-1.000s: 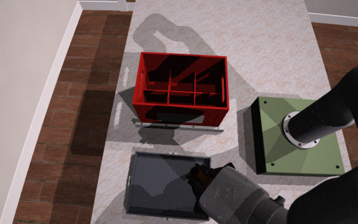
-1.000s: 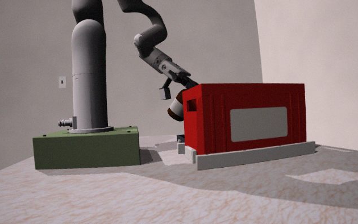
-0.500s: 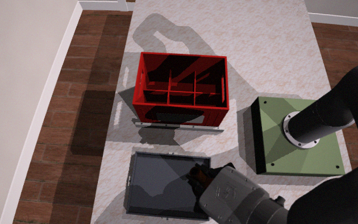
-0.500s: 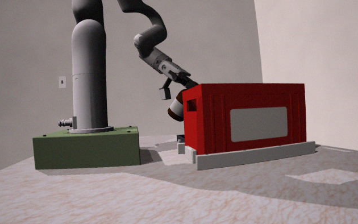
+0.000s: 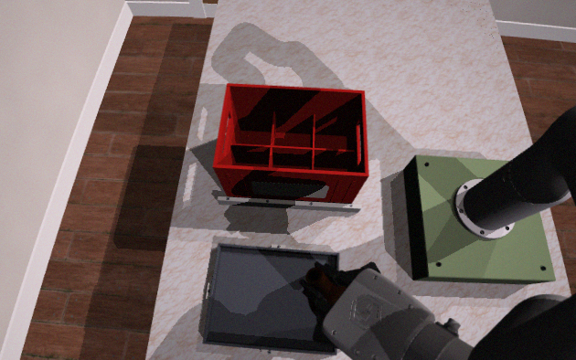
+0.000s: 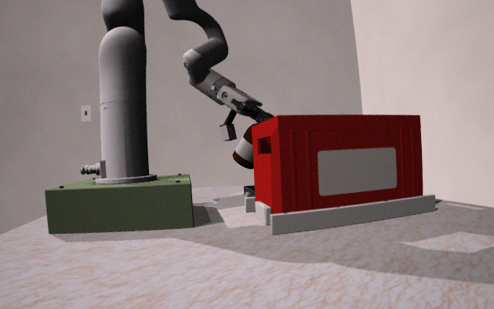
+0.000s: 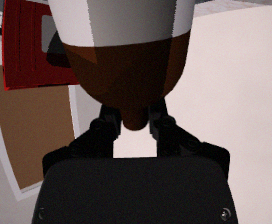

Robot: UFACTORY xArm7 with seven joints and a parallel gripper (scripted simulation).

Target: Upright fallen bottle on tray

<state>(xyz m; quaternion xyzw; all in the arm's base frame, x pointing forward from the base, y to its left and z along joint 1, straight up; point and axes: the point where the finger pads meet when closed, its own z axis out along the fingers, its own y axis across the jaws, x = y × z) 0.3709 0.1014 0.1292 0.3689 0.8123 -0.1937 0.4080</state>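
The brown bottle lies 5 cm below my hand, 2 cm to the left of it and 2 cm behind it. Also, from my hand: red crate (28 cm to the right, 12 cm below); then dark grey tray (20 cm below, 7 cm ahead).
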